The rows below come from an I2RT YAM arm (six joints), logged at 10 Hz.
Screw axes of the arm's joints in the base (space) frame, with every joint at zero. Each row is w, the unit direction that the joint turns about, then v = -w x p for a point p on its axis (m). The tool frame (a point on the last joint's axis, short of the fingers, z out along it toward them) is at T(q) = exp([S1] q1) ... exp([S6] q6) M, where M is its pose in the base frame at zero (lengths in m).
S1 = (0, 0, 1, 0, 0, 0)
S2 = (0, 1, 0, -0.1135, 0, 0.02)
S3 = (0, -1, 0, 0.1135, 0, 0.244)
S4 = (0, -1, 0, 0.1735, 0, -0.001)
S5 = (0, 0, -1, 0, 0.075, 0)
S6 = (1, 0, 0, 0, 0.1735, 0)
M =
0 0 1 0.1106
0 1 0 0
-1 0 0 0.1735
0 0 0 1
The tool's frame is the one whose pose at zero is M.
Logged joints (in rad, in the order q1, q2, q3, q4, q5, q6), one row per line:
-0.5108 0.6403 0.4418 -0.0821 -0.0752 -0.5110
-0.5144 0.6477 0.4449 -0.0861 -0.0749 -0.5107
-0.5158 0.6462 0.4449 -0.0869 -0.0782 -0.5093
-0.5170 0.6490 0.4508 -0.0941 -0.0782 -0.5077
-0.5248 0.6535 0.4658 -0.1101 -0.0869 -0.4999
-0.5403 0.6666 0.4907 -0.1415 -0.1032 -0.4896
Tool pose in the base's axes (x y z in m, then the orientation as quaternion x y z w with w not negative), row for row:
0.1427 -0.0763 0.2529 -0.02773 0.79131 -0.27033 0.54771
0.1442 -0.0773 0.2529 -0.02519 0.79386 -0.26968 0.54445
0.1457 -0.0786 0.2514 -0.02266 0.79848 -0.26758 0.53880
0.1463 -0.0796 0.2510 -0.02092 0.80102 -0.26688 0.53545
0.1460 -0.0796 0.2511 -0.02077 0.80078 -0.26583 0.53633
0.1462 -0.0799 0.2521 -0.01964 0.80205 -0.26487 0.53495
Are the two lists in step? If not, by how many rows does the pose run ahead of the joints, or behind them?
The pose runs 2 rows behind the joints: the pose in row i belongs to the joints in row i - 2.
